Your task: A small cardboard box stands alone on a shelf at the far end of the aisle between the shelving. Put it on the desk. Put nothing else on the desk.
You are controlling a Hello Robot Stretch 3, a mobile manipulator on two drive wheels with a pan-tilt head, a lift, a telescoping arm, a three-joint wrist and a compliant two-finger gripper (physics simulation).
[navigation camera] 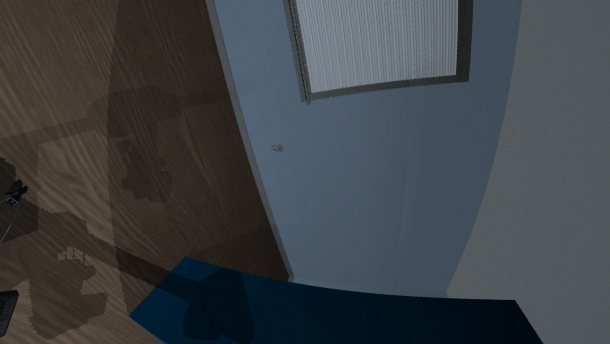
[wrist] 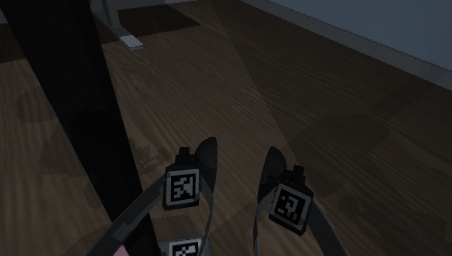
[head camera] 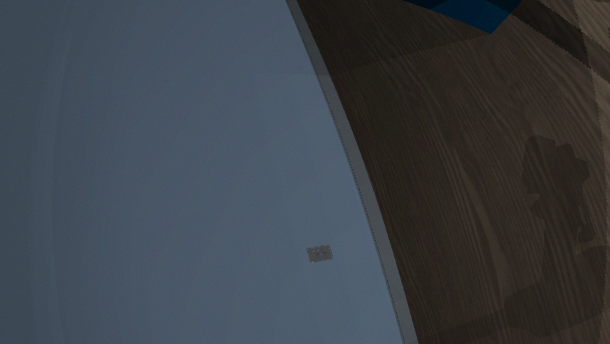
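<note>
You'd see my gripper in the pictures, and there's a window with blinds in them too.
</note>
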